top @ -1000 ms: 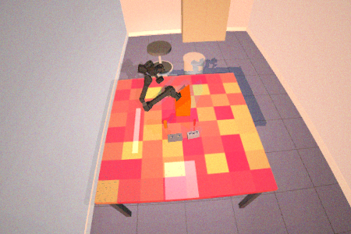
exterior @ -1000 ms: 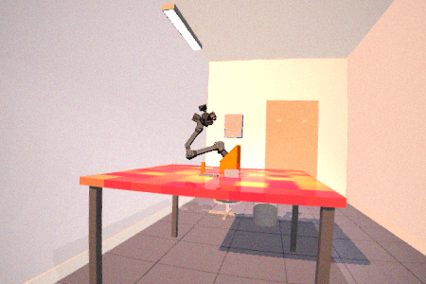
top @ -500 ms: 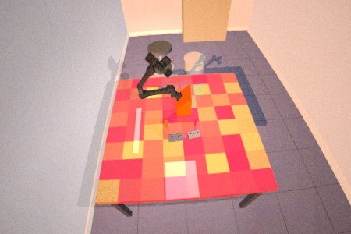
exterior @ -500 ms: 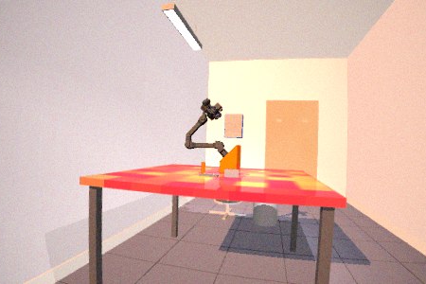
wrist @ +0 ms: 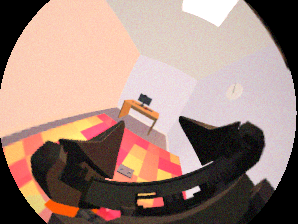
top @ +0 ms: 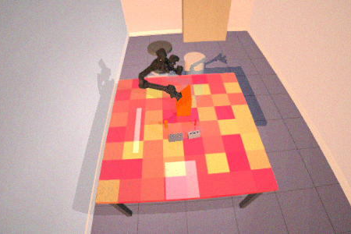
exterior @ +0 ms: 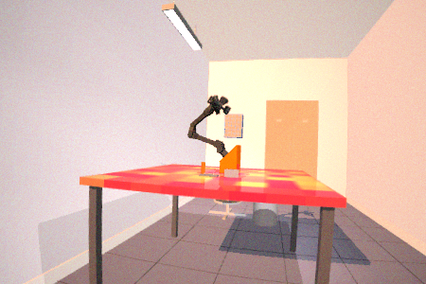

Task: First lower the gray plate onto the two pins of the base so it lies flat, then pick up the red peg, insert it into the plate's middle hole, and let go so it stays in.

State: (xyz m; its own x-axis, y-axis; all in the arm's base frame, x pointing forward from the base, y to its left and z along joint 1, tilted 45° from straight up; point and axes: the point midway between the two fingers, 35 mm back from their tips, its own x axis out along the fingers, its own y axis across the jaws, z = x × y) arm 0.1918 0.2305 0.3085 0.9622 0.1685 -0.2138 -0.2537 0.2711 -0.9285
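Now: the gray plate 18 cm ahead of my gripper tip, 11 cm to the left of it and 48 cm below it. From my gripper tip the other things lie so: orange piece 4 cm ahead, 10 cm to the right, 48 cm below; then gray base 17 cm ahead, 4 cm to the right, 51 cm below; then red peg 7 cm ahead, 15 cm to the left, 48 cm below.
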